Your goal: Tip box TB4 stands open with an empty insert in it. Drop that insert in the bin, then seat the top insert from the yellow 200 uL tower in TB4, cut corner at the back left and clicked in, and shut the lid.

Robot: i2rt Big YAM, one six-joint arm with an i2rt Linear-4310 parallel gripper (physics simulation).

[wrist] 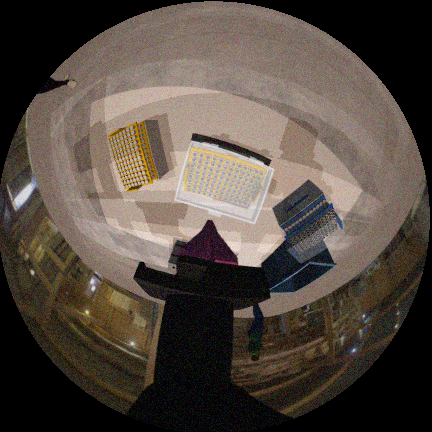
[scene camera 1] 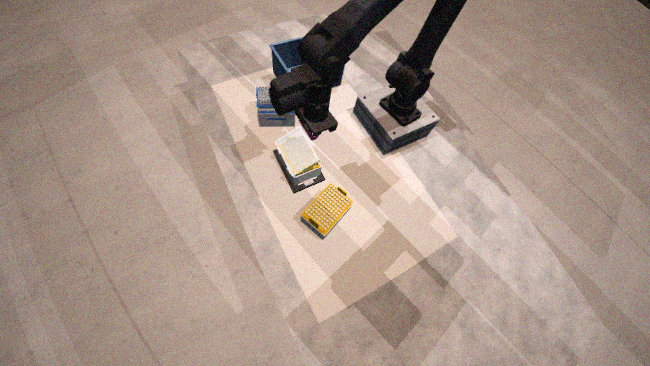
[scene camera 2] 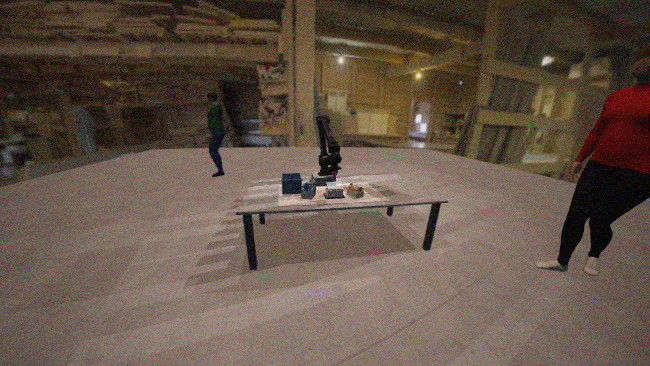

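Note:
Tip box TB4 sits in a black holder. Its clear white lid lies over it at a slant; in scene camera 1 a yellow insert shows in a gap under the lid's front edge. The cut corner and whether the insert is clicked in cannot be told. The yellow tower stands beside it, its top full of a tip grid. The blue bin is partly hidden by the arm. My gripper is shut and empty beside the lid.
A grey and blue tip rack stands between TB4 and the bin. The arm's base block is at the right in scene camera 1. A person in red and one in green stand away from the table.

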